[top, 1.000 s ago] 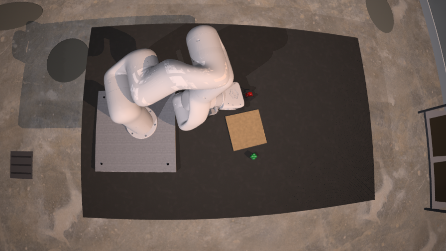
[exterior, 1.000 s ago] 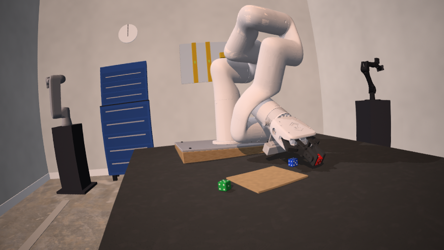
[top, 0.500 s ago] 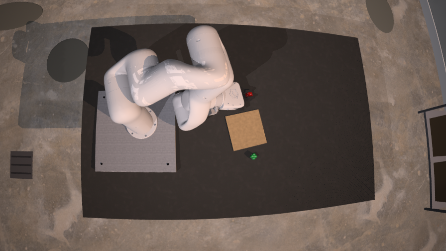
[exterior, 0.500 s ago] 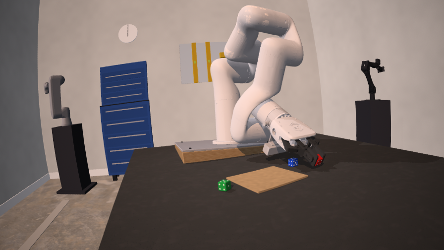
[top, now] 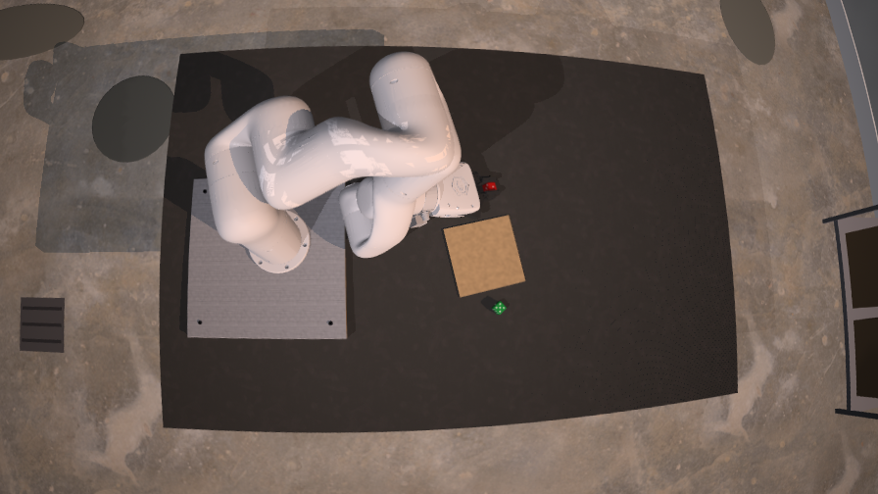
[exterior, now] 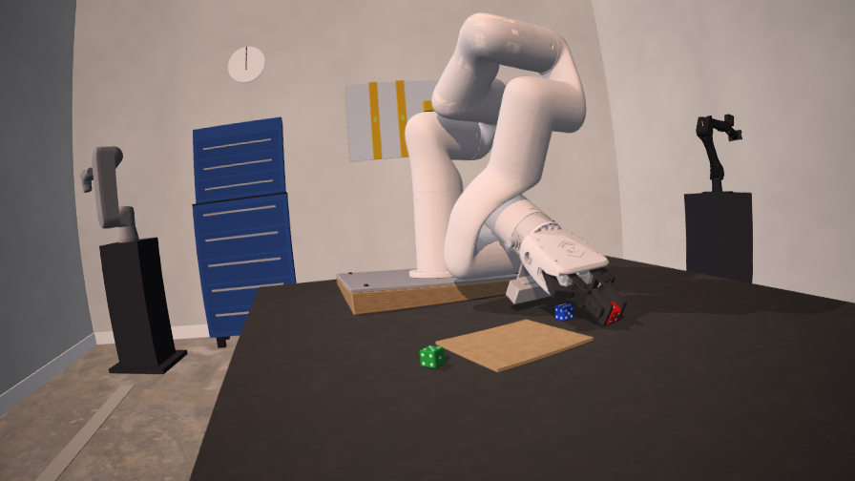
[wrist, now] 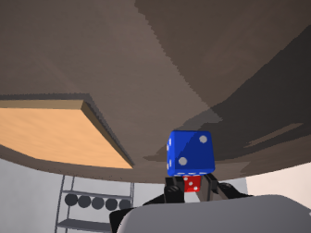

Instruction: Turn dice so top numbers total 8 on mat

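The red die is 10 mm ahead of my hand and 10 mm below it. From my hand the other things lie so: tan mat 20 mm ahead, 130 mm to the right, 20 mm below; then green die 60 mm ahead, 230 mm to the right, 20 mm below; then blue die 60 mm behind, 40 mm to the right, 20 mm below.
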